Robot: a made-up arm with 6 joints.
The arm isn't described. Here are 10 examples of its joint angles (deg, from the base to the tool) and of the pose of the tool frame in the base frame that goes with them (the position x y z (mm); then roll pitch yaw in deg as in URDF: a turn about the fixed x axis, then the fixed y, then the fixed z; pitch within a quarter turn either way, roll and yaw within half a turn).
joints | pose
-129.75 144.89 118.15 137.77 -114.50 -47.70 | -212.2 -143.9 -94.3 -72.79 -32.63 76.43
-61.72 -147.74 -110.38 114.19 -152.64 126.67 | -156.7 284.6 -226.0 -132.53 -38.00 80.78
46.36 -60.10 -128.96 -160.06 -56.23 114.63 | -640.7 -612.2 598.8 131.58 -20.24 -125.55
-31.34 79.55 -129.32 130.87 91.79 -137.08 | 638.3 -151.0 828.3 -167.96 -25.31 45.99
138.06 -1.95 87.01 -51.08 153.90 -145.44 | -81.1 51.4 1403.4 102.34 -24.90 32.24
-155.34 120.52 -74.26 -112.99 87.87 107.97 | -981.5 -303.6 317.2 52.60 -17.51 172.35
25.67 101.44 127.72 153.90 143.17 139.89 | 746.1 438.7 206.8 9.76 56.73 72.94
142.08 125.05 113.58 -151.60 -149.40 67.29 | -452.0 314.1 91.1 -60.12 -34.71 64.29
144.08 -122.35 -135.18 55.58 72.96 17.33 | 229.8 -506.1 -61.0 128.23 -25.39 -106.17
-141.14 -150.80 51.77 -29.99 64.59 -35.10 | 614.5 471.2 -63.4 20.56 -49.38 -170.00
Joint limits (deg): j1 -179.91..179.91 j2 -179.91..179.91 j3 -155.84..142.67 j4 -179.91..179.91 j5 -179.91..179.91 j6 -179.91..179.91
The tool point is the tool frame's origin. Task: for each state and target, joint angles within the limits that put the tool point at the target. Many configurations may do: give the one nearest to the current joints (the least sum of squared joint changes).
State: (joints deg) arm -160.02 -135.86 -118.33 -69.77 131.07 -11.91
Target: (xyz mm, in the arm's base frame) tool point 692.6 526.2 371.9
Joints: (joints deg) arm -145.18 -90.93 -137.73 -83.87 128.69 -15.50
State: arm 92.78 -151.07 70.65 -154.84 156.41 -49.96
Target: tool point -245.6 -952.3 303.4
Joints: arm 75.01 -109.26 64.67 -162.90 134.69 -52.56
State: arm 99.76 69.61 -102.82 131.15 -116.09 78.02
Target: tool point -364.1 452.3 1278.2
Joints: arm 138.34 54.24 -108.76 129.12 -118.03 78.95
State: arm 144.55 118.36 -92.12 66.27 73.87 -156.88
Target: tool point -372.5 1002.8 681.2
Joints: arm 97.52 104.07 -92.46 63.03 69.48 -157.32
